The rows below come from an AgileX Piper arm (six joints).
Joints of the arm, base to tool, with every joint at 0 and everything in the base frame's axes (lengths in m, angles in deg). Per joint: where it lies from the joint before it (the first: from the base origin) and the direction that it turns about. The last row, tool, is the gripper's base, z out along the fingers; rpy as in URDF.
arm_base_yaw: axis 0 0 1 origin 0 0 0.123
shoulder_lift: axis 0 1 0 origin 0 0 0
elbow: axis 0 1 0 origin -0.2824 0 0.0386
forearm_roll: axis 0.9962 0 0.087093 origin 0.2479 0 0.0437
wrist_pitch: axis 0 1 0 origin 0 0 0
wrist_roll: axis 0.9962 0 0.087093 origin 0.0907 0 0.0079
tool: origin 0 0 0 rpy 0 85 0
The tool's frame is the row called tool.
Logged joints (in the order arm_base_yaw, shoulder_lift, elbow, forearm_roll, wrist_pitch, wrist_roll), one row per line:
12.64 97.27 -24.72 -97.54 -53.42 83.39
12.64 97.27 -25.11 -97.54 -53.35 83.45
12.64 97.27 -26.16 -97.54 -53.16 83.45
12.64 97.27 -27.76 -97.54 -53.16 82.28
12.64 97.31 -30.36 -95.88 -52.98 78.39
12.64 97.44 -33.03 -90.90 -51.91 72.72
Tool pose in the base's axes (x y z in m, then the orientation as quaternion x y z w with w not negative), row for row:
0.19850 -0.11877 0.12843 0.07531 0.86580 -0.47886 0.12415
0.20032 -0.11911 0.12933 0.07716 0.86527 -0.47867 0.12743
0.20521 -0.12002 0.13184 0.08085 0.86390 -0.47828 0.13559
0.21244 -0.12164 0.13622 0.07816 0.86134 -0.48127 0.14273
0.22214 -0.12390 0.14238 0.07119 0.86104 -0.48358 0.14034
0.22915 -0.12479 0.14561 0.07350 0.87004 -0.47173 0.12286
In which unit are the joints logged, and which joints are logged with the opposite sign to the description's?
The joints are logged in degrees. Opposite sign: arm_base_yaw, wrist_pitch.
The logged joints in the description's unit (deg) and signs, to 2 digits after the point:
-12.64 97.27 -24.72 -97.54 53.42 83.39
-12.64 97.27 -25.11 -97.54 53.35 83.45
-12.64 97.27 -26.16 -97.54 53.16 83.45
-12.64 97.27 -27.76 -97.54 53.16 82.28
-12.64 97.31 -30.36 -95.88 52.98 78.39
-12.64 97.44 -33.03 -90.90 51.91 72.72

